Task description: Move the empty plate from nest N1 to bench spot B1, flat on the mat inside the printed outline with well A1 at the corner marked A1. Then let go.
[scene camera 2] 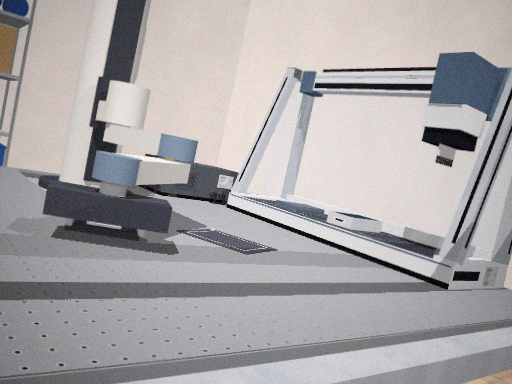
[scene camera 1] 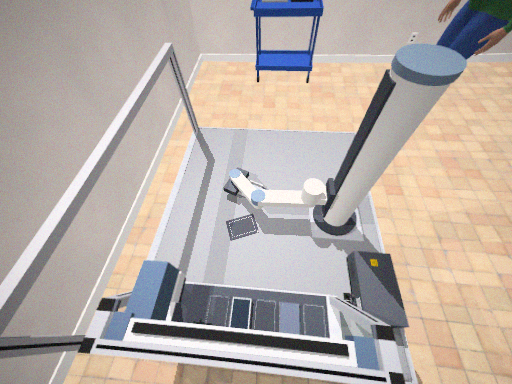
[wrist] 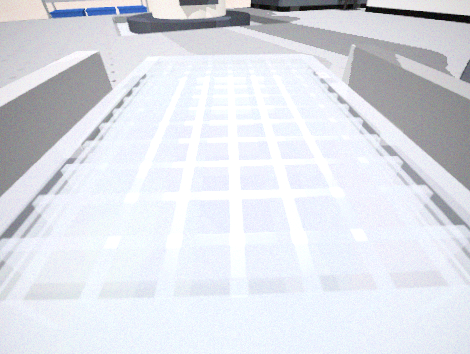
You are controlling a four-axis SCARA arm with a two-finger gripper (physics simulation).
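Pixels of known places: gripper, fingertip midpoint: [wrist: 228,72]; arm's base, origin of the base link: [scene camera 1: 333,216] [wrist: 191,26].
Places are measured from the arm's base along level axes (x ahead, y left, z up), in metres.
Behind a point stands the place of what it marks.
The clear empty plate [wrist: 235,175] @[x 0.527, y -0.138, z 0.039 m] fills the middle of the wrist view, its grid of wells facing up. My gripper [scene camera 1: 236,182] [scene camera 2: 104,227] [wrist: 228,72] @[x 0.461, y -0.111, z 0.037 m] is shut on the plate, with one finger against each long side. In scene camera 2 a thin pale strip of the plate [scene camera 2: 105,224] @[x 0.557, y -0.150, z 0.029 m] shows under the dark gripper body, low over the dark nest [scene camera 2: 95,233] @[x 0.568, y -0.168, z 0.015 m]. The arm and gripper body hide the plate in scene camera 1. The dark mat with a printed white outline [scene camera 1: 242,227] @[x 0.541, y 0.122, z 0.015 m] [scene camera 2: 227,241] @[x 0.558, y 0.106, z 0.015 m] lies apart from the gripper. Its A1 mark is too small to read.
The arm's column [scene camera 1: 385,135] @[x 0.033, y 0.067, z 0.699 m] [scene camera 2: 87,90] @[x 0.044, y -0.060, z 0.272 m] stands on the bench. A gantry frame [scene camera 1: 240,345] @[x 0.439, y 0.659, z 0.509 m] [scene camera 2: 375,86] @[x 0.408, y 0.623, z 0.464 m] spans a deck with several dark and blue slots. A dark box [scene camera 1: 377,287] @[x -0.112, y 0.410, z 0.128 m] [scene camera 2: 197,181] @[x -0.033, y 0.372, z 0.075 m] stands near it. A blue cart [scene camera 1: 284,61] and a person [scene camera 1: 462,30] are beyond the bench.
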